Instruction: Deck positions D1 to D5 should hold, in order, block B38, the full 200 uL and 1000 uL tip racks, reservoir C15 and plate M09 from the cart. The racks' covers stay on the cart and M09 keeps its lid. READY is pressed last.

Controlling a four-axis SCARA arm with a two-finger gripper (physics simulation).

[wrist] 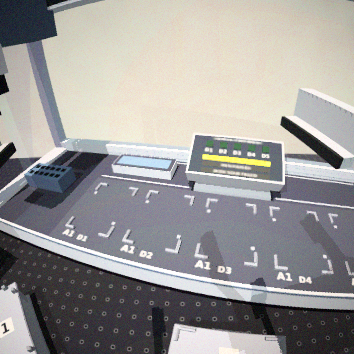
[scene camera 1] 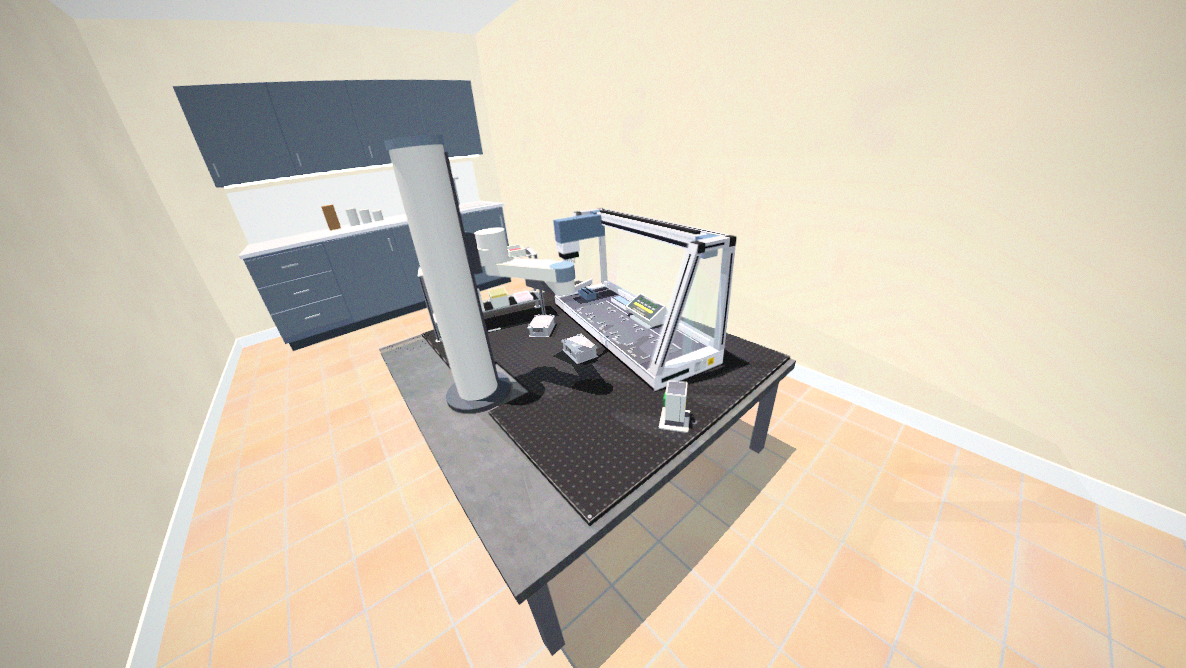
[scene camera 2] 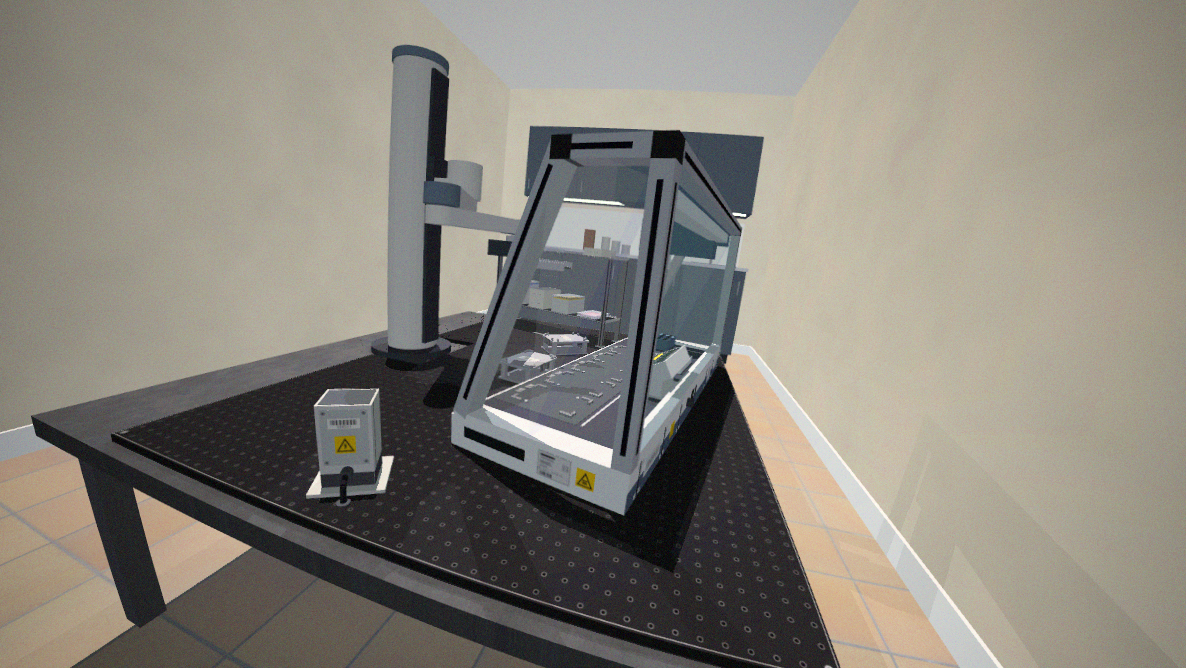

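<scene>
My gripper [wrist: 146, 111] is open and empty; its finger pads stand far apart at the left and right edges of the wrist view. The deck [scene camera 1: 610, 329] [scene camera 2: 556, 417] [wrist: 165, 215] shows D1 [wrist: 95, 211], D2 [wrist: 152, 217], D3 [wrist: 225, 232] and D4 [wrist: 300, 240] bare; D5 is cut off. The status panel [scene camera 1: 645, 307] [wrist: 236, 162] has a yellow bar. On the cart's lower shelf are a yellow-topped box [scene camera 1: 497, 297] [scene camera 2: 568, 302], a pale box [scene camera 2: 543, 297] and a pinkish plate [scene camera 1: 523, 296] [scene camera 2: 594, 314]. Their labels are unreadable.
A dark blue block with holes [scene camera 1: 588, 292] [wrist: 50, 176] sits left of D1, and a blue-topped box [wrist: 145, 166] behind D2. Two pale stands [scene camera 1: 541, 325] [scene camera 1: 578, 348] are in front of the deck. A grey device [scene camera 1: 676, 404] [scene camera 2: 347, 435] stands near the table's edge. Frame posts [scene camera 2: 506, 290] rise around the deck.
</scene>
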